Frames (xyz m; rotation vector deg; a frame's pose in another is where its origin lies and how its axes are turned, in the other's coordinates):
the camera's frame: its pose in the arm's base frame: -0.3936 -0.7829 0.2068 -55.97 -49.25 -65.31
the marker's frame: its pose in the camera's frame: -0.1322 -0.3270 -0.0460 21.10 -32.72 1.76
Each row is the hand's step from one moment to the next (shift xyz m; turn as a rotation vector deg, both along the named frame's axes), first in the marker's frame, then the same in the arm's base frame.
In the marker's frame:
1: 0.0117 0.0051 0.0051 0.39 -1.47 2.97
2: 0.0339 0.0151 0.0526 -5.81 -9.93 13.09
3: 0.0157 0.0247 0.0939 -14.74 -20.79 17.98
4: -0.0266 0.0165 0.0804 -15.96 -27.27 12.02
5: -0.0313 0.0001 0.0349 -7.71 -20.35 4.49
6: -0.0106 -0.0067 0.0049 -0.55 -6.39 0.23
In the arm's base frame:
1: 0.0028 0.0093 0.0097 -2.72 1.93 0.18
2: -0.0105 0.0594 0.0224 -15.53 5.24 -5.93
3: -0.0241 0.0953 -0.0032 -28.02 2.35 -13.50
4: -0.0277 0.0707 -0.0409 -30.75 -6.07 -12.68
5: -0.0196 0.0231 -0.0358 -20.40 -7.45 -4.69
6: -0.0090 -0.0013 -0.0099 -5.68 -2.94 0.53

